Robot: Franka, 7 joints.
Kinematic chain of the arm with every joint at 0, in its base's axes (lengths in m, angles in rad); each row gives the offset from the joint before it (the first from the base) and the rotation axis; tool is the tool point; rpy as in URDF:
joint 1: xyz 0 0 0.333 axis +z
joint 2: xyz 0 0 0 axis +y
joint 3: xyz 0 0 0.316 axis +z
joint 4: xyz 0.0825 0 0 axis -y
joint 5: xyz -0.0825 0 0.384 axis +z
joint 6: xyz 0 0 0 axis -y
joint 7: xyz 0.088 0 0 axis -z
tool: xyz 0 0 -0.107 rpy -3.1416 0 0
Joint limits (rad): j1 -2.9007..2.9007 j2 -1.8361..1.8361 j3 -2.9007..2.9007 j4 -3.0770..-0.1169 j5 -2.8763..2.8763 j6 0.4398..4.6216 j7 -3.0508..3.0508
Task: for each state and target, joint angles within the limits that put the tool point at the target. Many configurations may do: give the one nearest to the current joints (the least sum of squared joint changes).
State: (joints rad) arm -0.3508 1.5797 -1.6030 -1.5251 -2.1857 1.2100 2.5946
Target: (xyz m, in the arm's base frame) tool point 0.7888 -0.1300 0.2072
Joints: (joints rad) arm 0.2770 1.8361 -1.5344 -0.9042 -2.3860 1.4406 2.5946
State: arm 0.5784 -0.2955 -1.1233 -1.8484 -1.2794 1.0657 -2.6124
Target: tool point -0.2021 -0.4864 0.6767
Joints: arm 0.0201 -0.4370 -1.3821 -1.4978 -1.3853 0.9088 -2.6124
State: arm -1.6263 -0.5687 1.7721 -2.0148 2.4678 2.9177 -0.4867
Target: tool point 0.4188 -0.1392 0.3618
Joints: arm -1.7131 -0.6222 1.5105 -2.3572 2.4802 3.1434 -0.4867
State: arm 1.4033 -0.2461 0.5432 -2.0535 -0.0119 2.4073 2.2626
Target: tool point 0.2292 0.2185 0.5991
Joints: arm 0.8745 -0.9030 -0.0769 -2.5177 -0.0863 2.0579 2.2626
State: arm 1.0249 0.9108 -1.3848 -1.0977 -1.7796 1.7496 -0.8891
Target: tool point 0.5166 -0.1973 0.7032
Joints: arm 0.9555 0.7813 -1.6584 -1.6587 -1.5845 1.4620 -0.8891
